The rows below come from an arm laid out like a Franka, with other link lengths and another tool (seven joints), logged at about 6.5 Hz.
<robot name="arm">
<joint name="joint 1" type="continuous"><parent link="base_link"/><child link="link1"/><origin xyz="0 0 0.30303" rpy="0 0 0"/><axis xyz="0 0 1"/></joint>
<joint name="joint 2" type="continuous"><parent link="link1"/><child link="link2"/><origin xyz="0 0 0" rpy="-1.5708 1.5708 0"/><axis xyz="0 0 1"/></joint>
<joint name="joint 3" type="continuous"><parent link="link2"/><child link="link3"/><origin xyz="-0.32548 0 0" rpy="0 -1.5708 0"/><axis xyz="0 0 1"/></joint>
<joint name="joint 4" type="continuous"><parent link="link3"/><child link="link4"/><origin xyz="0 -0.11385 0" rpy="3.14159 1.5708 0"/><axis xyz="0 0 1"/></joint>
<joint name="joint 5" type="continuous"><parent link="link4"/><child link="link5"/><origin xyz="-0.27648 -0.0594 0" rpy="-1.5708 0 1.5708"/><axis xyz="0 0 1"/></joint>
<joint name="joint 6" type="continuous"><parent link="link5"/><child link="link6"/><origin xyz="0 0 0" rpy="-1.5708 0 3.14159"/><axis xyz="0 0 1"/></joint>
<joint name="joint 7" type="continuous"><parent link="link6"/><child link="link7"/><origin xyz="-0.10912 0 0" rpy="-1.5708 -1.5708 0"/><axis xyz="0 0 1"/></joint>
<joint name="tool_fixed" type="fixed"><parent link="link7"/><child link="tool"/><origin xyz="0.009 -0.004 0.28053" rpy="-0.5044 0 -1.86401"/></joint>
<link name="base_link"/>
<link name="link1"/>
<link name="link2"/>
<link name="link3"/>
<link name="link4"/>
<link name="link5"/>
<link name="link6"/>
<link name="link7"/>
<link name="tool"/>
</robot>
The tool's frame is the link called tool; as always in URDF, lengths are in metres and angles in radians. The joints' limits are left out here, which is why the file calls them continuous.
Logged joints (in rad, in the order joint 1, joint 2, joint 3, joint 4, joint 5, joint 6, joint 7), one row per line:
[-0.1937, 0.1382, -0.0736, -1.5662, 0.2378, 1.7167, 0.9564]
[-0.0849, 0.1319, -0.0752, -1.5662, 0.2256, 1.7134, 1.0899]
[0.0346, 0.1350, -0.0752, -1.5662, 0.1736, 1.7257, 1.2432]
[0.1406, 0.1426, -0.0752, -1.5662, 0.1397, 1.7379, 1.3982]
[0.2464, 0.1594, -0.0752, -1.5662, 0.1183, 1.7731, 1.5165]
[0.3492, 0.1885, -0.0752, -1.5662, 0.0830, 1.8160, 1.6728]
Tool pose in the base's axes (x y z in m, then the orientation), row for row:
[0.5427, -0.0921, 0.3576, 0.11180, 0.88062, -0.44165, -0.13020]
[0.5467, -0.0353, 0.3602, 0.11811, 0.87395, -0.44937, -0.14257]
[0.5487, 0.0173, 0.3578, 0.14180, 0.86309, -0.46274, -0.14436]
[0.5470, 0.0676, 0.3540, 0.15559, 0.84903, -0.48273, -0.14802]
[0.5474, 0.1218, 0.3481, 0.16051, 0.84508, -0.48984, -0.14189]
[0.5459, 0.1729, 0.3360, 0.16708, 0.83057, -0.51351, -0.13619]
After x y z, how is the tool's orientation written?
As a quaternion, w x y z.
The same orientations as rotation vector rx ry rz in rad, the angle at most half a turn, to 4 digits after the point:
[2.5854, -1.2967, -0.3823]
[2.5566, -1.3145, -0.4171]
[2.4910, -1.3356, -0.4167]
[2.4316, -1.3826, -0.4239]
[2.4137, -1.3991, -0.4053]
[2.3637, -1.4614, -0.3876]

